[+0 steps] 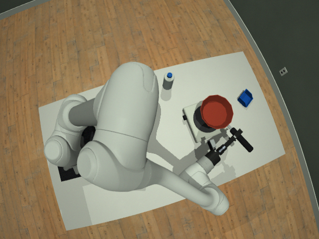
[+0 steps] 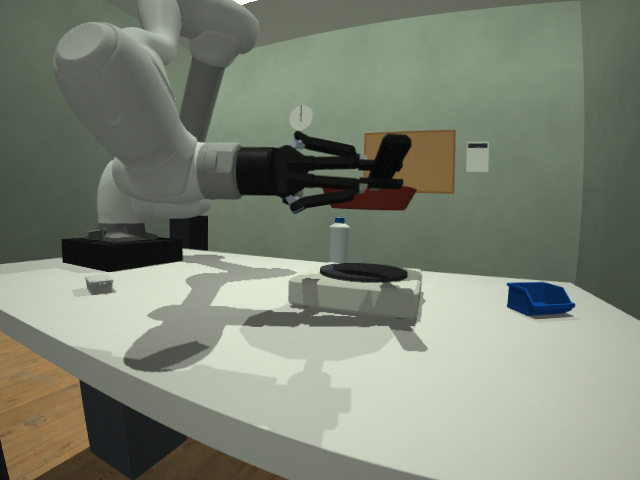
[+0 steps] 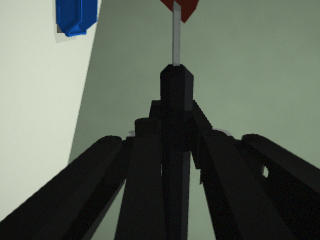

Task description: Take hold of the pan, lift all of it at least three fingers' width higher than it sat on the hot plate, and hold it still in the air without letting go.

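My gripper is now 100 mm to the right of the red pan, 40 mm past it and 20 mm above it. The rest, counted from my hand: blue bin: 300 mm ahead, 220 mm to the left, 220 mm below; then hot plate: 210 mm below, 160 mm to the left, 80 mm behind; then small grey box: 590 mm behind, 230 mm below, 90 mm to the right.
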